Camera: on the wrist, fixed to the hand. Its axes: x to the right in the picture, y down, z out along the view.
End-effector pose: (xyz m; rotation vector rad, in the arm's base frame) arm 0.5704 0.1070 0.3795 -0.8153 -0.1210 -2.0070
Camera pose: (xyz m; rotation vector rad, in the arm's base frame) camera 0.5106 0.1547 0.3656 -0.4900 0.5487 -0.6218
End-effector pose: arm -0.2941 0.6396 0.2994 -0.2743 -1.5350 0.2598
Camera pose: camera -0.2732 0.5648 0.3015 -1.4740 -0.9017 1.2845
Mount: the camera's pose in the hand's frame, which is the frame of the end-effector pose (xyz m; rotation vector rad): -0.0226 -0.0711 -0.0218 -0.1019 0.1624 1.5109
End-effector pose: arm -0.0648 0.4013 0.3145 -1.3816 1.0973 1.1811
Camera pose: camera 0.0050 0.3889 0.3463 0.4923 -2.2349 -2.0365
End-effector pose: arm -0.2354 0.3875 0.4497 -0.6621 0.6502 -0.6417
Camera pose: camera -0.2878 0.3521 0.4948 -0.0709 1.1097 0.7545
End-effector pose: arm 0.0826 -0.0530 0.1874 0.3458 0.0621 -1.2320
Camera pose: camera 0.0118 -0.0464 0.1560 0.2857 -0.0079 0.2941
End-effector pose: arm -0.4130 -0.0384 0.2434 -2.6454 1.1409 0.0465
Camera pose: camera -0.3791 0.0190 0.2833 -1.2387 2.8563 0.1607
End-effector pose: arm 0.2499 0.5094 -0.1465 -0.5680 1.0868 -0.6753
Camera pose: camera 0.2075 0.4765 -0.0903 0.3113 1.3530 0.6693
